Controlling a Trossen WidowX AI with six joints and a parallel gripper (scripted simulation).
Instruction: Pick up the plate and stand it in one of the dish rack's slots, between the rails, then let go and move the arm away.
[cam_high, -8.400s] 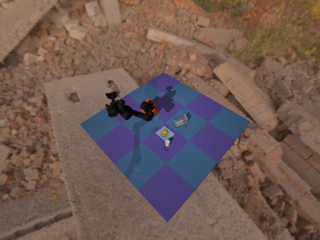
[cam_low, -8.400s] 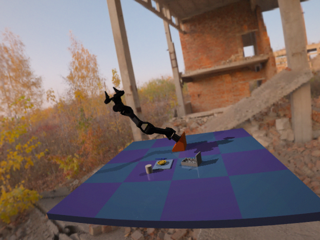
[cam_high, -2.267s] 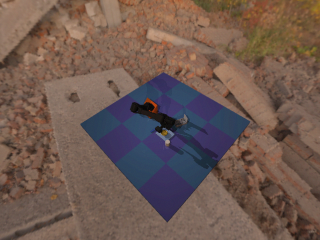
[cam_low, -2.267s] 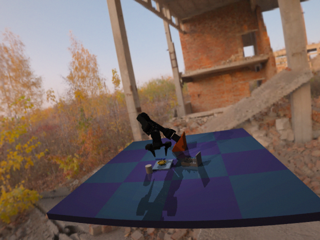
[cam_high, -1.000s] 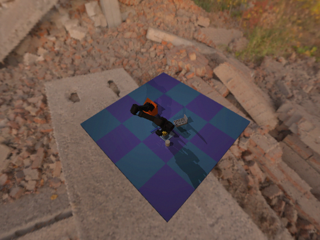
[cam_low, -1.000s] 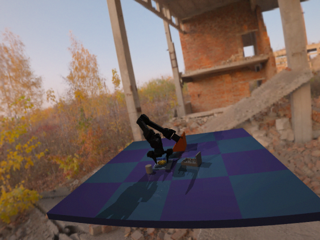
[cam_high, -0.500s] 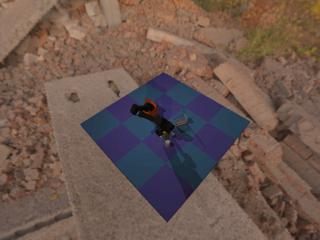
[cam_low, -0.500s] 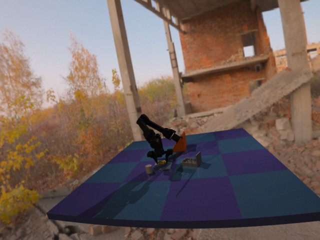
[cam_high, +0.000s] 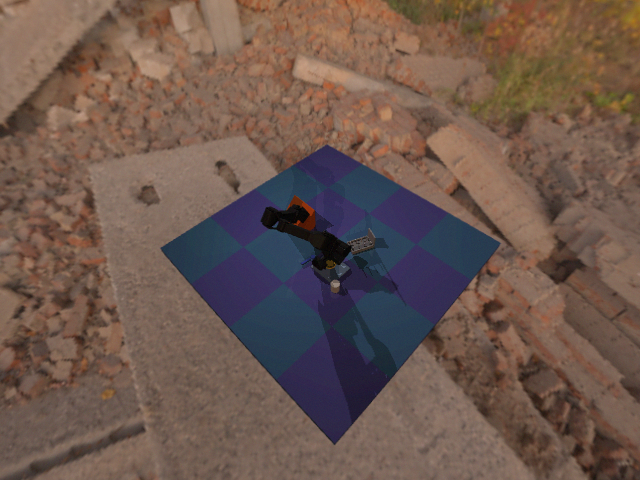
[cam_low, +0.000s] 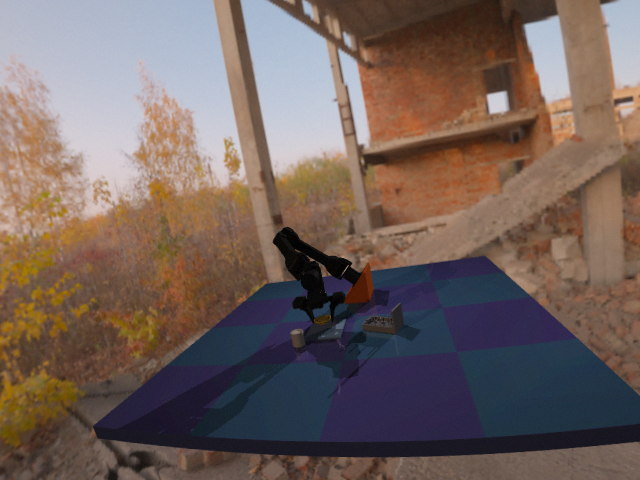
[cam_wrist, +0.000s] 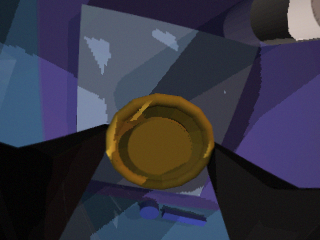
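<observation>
My gripper tip is now 1 cm to the right of the pale blue mat and 3 cm above it. Round my gripper tip: white cylinder (11 cm ahead, 5 cm to the right, 1 cm below); then grey dish rack (1 cm behind, 22 cm to the left, 1 cm below); then yellow plate (1 cm above).
</observation>
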